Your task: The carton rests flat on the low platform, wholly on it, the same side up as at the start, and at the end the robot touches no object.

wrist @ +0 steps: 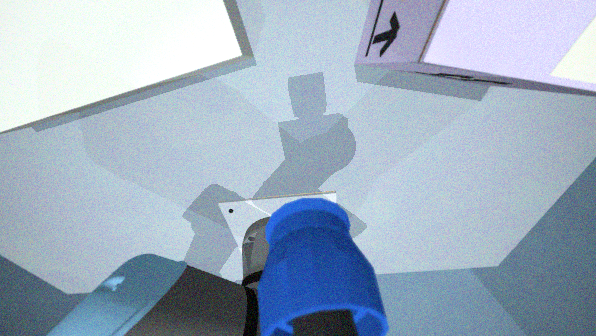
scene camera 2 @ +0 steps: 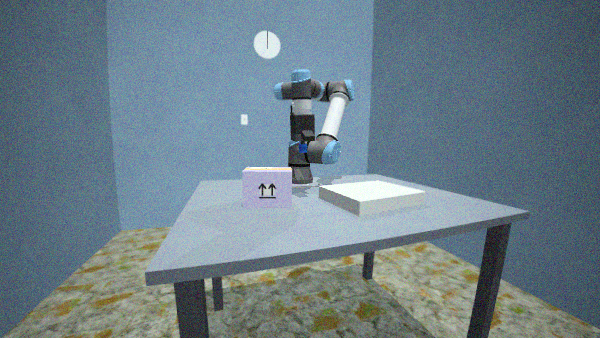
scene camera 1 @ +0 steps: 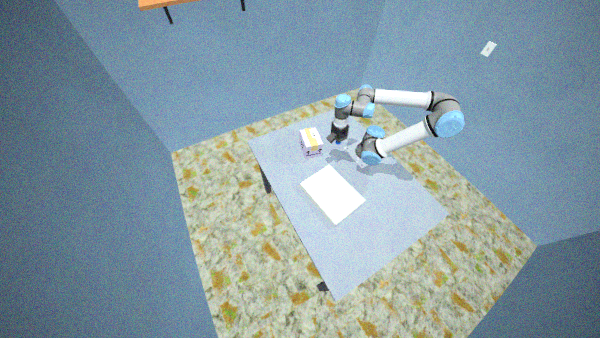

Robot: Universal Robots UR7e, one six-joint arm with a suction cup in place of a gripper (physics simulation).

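Where they show: hand at its tool point: (wrist: 308,232) (scene camera 2: 303,151) (scene camera 1: 338,142); arm's base at its link origin: (scene camera 2: 298,181).
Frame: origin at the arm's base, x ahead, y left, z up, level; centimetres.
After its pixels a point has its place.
The carton (scene camera 1: 311,142) @(x 36.7, y -16.2, z 11.6 cm) (scene camera 2: 267,188) @(x 40.2, y -21.9, z 5.9 cm) (wrist: 490,35) @(x 31.1, y -14.5, z 11.6 cm) is pale lilac with yellow tape on top. It stands upright on the table, apart from the platform, and its printed arrows point up in the scene camera 2 view. The low platform (scene camera 1: 332,195) @(x 41.7, y 19.6, z 4.1 cm) (scene camera 2: 372,191) @(x 44.7, y 15.4, z 4.1 cm) (wrist: 110,50) @(x 32.7, y 10.8, z 4.1 cm) is a flat white slab on the table. My gripper, a blue suction cup (scene camera 1: 338,142) (scene camera 2: 303,148) (wrist: 307,215), points down above the table on the robot-base side of the carton. It is open, holds nothing and touches neither carton nor platform. The wrist view cuts off part of the carton and platform.
The grey table (scene camera 1: 390,215) @(x 15.5, y 44.8, z -0.7 cm) (scene camera 2: 225,235) @(x 59.9, y -34.5, z -0.7 cm) carries the arm's base (scene camera 1: 370,150) (scene camera 2: 301,175) @(x 6.7, y -0.5, z 4.3 cm) near its back edge, close to the gripper. The arm's elbow (scene camera 1: 447,115) @(x -2.3, y 27.7, z 55.2 cm) rises off to the base's side. A round clock (scene camera 2: 267,44) hangs on the wall.
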